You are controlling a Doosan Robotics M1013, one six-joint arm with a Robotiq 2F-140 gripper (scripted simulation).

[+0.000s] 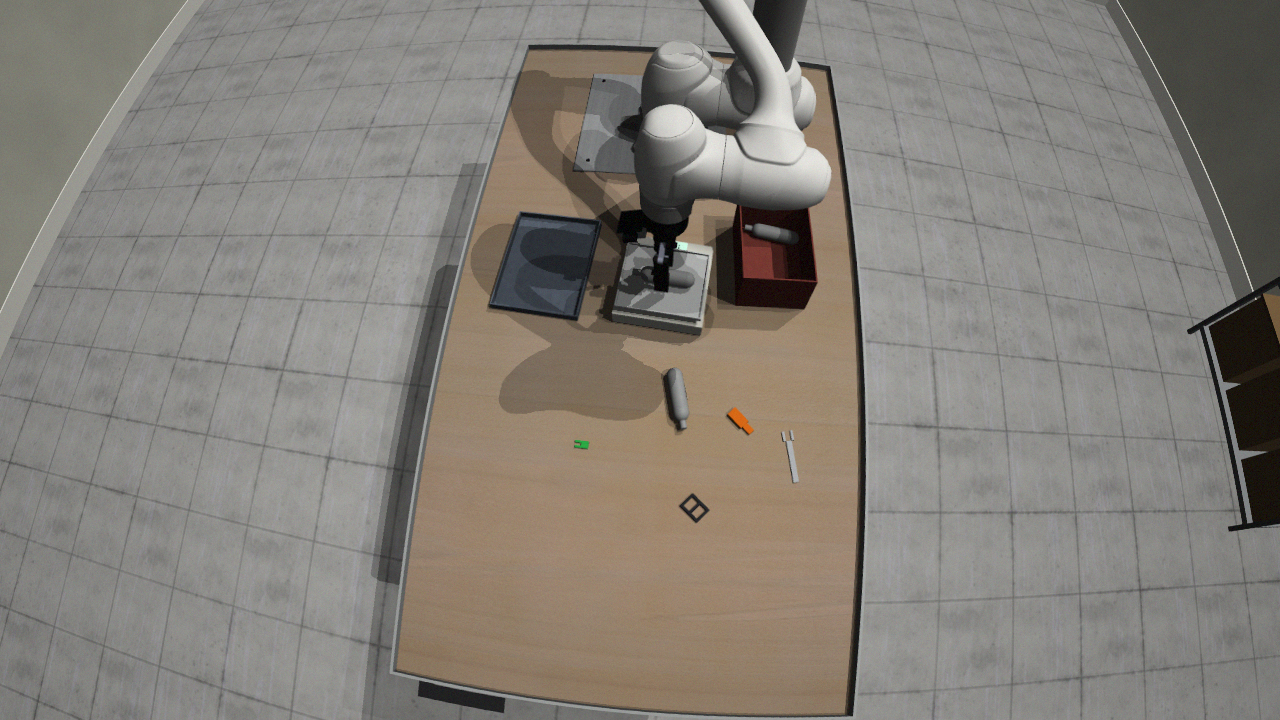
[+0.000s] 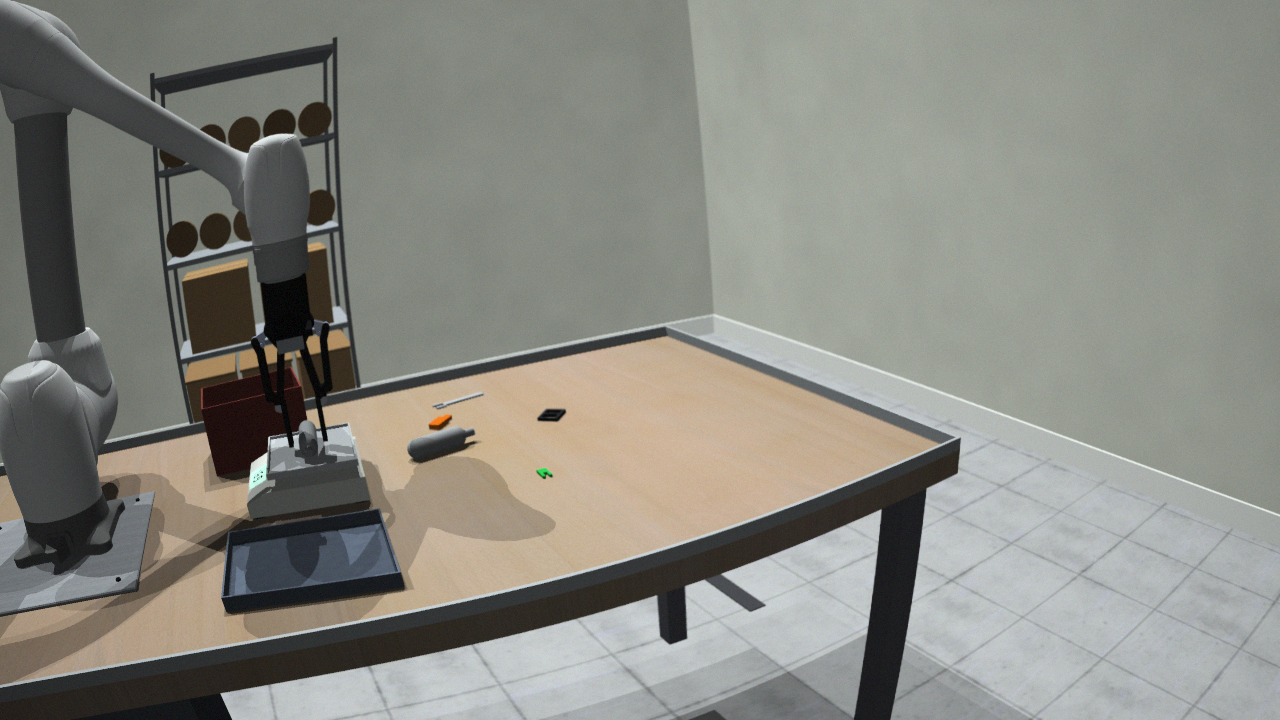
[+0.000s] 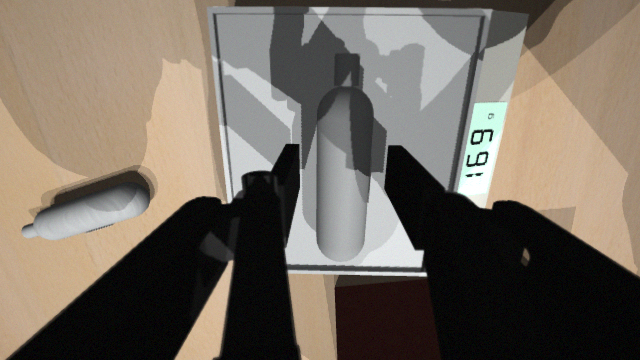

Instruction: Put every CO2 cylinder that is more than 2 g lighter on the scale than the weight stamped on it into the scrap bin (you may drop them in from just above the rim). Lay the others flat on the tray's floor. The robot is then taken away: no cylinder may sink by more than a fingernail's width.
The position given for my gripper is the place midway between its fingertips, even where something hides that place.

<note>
I see my gripper [image 2: 308, 441], a dark tray [image 2: 308, 552], a grey CO2 cylinder [image 2: 427, 445], a grey CO2 cylinder [image 3: 345, 115] and a white scale [image 1: 637, 303].
The dark tray also shows in image 1 [image 1: 545, 270]. The white scale is seen too in image 3 [image 3: 421, 72]. My gripper also shows in image 1 [image 1: 663, 276] and in image 3 [image 3: 342, 166]. Image 3 misses the dark tray: it is out of frame.
</note>
